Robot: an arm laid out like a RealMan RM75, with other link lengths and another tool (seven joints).
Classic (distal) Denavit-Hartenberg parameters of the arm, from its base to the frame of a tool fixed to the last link. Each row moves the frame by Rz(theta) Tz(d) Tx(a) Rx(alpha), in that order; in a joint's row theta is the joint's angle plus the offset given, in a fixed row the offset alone. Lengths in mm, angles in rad.
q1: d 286.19; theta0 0; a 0; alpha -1.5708
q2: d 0; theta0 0; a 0; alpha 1.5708
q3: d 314.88; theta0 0; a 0; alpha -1.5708
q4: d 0; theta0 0; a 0; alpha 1.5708
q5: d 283.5; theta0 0; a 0; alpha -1.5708
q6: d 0; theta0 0; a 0; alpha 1.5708
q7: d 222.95; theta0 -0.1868; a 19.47; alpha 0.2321
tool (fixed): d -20.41; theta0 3.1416; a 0; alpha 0
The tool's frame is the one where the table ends.
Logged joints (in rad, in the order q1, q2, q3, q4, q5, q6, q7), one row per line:
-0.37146, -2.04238, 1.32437, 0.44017, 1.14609, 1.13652, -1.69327
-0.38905, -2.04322, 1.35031, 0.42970, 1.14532, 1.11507, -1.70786
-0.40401, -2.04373, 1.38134, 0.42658, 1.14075, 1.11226, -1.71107
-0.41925, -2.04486, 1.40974, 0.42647, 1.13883, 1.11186, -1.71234
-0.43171, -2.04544, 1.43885, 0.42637, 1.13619, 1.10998, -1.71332
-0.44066, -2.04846, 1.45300, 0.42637, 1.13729, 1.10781, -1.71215
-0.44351, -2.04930, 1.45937, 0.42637, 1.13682, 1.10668, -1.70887
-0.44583, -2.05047, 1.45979, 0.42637, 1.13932, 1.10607, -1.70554
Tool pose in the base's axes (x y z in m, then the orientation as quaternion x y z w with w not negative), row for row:
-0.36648, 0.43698, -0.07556, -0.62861, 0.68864, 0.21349, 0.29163
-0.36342, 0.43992, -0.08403, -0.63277, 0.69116, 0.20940, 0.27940
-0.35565, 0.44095, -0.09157, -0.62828, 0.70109, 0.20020, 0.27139
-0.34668, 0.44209, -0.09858, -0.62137, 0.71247, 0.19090, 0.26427
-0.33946, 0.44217, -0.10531, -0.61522, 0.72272, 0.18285, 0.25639
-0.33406, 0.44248, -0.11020, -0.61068, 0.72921, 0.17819, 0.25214
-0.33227, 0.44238, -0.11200, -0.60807, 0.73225, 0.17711, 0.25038
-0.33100, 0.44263, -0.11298, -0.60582, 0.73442, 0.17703, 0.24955
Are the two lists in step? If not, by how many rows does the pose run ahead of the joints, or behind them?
They are in step.
